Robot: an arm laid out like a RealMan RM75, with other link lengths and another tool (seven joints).
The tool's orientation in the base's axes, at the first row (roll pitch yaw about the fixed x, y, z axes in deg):
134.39 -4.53 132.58
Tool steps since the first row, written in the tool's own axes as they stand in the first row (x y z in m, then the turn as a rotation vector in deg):
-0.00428 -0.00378 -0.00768 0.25 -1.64 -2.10
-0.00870 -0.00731 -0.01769 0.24 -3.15 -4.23
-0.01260 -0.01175 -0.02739 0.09 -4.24 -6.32
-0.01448 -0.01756 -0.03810 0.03 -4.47 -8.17
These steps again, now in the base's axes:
-0.00296 -0.00880 0.00232 -2.10 -1.63 0.32
-0.00682 -0.01882 0.00644 -3.97 -3.40 0.72
-0.01139 -0.02868 0.00974 -5.50 -5.08 1.39
-0.01857 -0.03818 0.01292 -6.49 -6.19 2.52

